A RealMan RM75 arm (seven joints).
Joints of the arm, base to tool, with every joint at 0 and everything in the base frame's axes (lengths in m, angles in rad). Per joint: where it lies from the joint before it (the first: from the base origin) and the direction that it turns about. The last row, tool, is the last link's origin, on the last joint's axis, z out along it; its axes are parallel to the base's.
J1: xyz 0 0 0.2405 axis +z
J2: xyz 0 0 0 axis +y
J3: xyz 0 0 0.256 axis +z
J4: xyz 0 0 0 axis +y
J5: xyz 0 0 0.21 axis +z
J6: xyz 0 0 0 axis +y
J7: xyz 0 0 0.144 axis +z
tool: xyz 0 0 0
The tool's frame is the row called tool.
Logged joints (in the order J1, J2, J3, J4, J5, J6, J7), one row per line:
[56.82 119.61 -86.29 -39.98 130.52 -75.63 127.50]
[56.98 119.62 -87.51 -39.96 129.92 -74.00 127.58]
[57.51 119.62 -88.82 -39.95 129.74 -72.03 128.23]
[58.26 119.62 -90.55 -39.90 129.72 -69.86 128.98]
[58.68 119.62 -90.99 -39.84 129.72 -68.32 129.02]
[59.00 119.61 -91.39 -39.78 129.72 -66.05 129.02]
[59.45 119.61 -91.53 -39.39 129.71 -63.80 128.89]
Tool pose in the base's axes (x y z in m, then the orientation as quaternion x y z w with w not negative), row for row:
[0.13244 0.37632 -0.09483 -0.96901 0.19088 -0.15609 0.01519]
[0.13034 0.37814 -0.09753 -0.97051 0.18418 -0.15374 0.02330]
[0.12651 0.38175 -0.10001 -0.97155 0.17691 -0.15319 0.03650]
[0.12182 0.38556 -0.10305 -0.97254 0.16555 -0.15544 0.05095]
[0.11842 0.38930 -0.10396 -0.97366 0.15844 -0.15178 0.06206]
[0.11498 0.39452 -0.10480 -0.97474 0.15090 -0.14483 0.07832]
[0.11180 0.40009 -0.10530 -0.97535 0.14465 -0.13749 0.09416]
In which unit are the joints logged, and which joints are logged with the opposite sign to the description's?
The joints are logged in degrees. Opposite sign: J5.
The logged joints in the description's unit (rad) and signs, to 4 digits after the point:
[0.9917 2.0876 -1.5060 -0.6978 -2.2780 -1.3200 2.2253]
[0.9945 2.0878 -1.5273 -0.6974 -2.2675 -1.2915 2.2267]
[1.0037 2.0878 -1.5502 -0.6973 -2.2644 -1.2572 2.2380]
[1.0168 2.0878 -1.5804 -0.6964 -2.2640 -1.2193 2.2511]
[1.0242 2.0878 -1.5881 -0.6953 -2.2640 -1.1924 2.2518]
[1.0297 2.0876 -1.5951 -0.6943 -2.2640 -1.1528 2.2518]
[1.0376 2.0876 -1.5975 -0.6875 -2.2639 -1.1135 2.2496]

